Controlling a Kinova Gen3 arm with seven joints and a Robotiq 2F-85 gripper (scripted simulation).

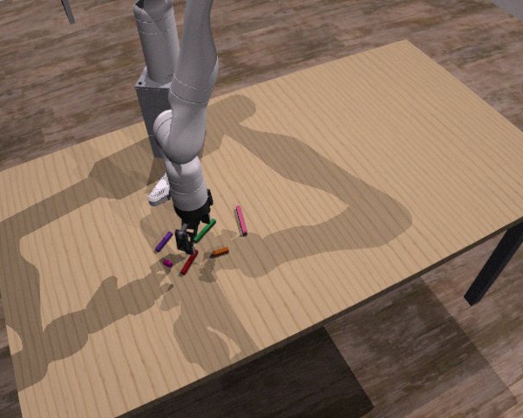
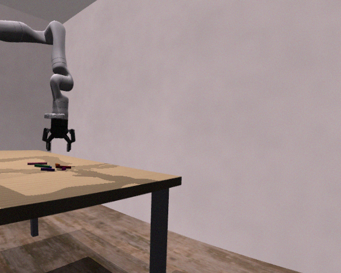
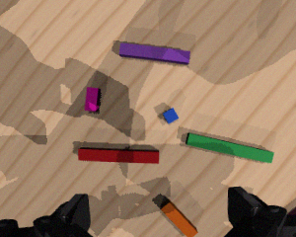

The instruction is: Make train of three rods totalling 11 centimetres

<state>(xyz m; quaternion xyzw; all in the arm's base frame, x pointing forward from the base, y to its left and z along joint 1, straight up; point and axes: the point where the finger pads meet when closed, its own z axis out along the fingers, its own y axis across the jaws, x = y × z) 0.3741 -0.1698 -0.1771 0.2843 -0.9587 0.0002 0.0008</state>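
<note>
The blue rod lies 70 mm below my hand, 50 mm behind it and 20 mm to the right of it. The rest, counted from my hand: orange rod (70 mm below, 40 mm to the left, 20 mm ahead); then red rod (70 mm below, 40 mm to the right); then green rod (70 mm below, 50 mm behind, 40 mm to the left).
</note>
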